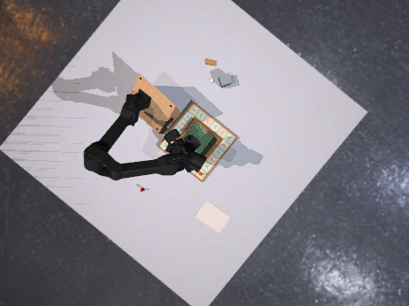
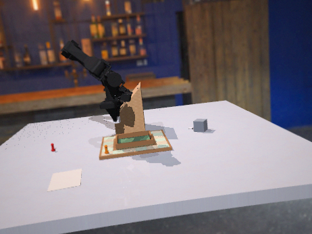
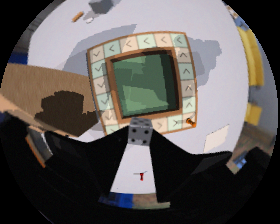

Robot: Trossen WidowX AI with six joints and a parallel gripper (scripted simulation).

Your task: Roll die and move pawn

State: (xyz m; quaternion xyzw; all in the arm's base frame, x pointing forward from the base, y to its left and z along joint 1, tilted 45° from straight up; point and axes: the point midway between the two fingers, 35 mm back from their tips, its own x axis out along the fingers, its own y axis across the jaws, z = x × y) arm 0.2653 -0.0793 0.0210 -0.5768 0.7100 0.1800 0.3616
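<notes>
Right now my gripper tip is 13 cm short of the orange pawn, 5 cm to the left of it and 8 cm above it. Round my gripper tip: white die right at my gripper tip; green dice tray 2 cm ahead, 6 cm to the left, 10 cm below; red pawn 4 cm behind, 29 cm to the right, 9 cm below.
</notes>
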